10 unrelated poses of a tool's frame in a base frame.
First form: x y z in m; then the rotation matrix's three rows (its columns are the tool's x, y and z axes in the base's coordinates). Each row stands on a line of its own.
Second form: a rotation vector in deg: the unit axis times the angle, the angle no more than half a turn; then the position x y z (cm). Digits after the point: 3 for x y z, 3 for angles.
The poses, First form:
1:
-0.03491 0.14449 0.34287
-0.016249 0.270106 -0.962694
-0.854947 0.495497 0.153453
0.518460 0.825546 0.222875
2:
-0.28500 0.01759 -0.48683
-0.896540 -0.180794 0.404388
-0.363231 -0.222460 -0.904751
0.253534 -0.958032 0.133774
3:
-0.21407 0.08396 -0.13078
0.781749 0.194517 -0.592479
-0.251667 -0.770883 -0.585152
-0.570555 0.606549 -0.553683
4:
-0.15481 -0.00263 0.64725
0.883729 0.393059 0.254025
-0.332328 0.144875 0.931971
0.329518 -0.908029 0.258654
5:
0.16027 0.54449 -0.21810
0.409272 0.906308 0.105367
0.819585 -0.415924 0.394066
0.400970 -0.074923 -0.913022
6:
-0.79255 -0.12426 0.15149
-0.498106 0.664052 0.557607
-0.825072 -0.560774 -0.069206
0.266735 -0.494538 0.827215
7:
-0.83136 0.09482 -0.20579
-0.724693 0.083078 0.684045
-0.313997 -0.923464 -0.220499
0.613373 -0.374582 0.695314
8:
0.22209 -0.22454 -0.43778
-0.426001 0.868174 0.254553
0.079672 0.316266 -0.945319
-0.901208 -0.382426 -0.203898
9:
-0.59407 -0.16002 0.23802
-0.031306 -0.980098 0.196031
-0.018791 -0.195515 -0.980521
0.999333 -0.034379 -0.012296
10:
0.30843 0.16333 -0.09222
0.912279 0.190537 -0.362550
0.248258 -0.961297 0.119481
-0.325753 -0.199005 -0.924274
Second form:
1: 33.496 -73.819 -56.071 -3.491 14.449 34.287
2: -37.994 107.573 -130.094 -28.500 1.759 -48.683
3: 131.542 -2.420 -49.251 -21.407 8.396 -13.078
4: -75.991 -3.118 -29.958 -15.481 -0.263 64.725
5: -136.828 -86.242 -25.302 16.027 54.449 -21.810
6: -34.553 23.630 -120.975 -79.255 -12.426 15.149
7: -59.790 27.424 -154.080 -83.136 9.482 -20.579
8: 48.917 100.438 -68.523 22.209 -22.454 -43.778
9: 77.314 -65.642 78.553 -59.407 -16.002 23.802
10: -166.816 -19.274 30.233 30.843 16.333 -9.222
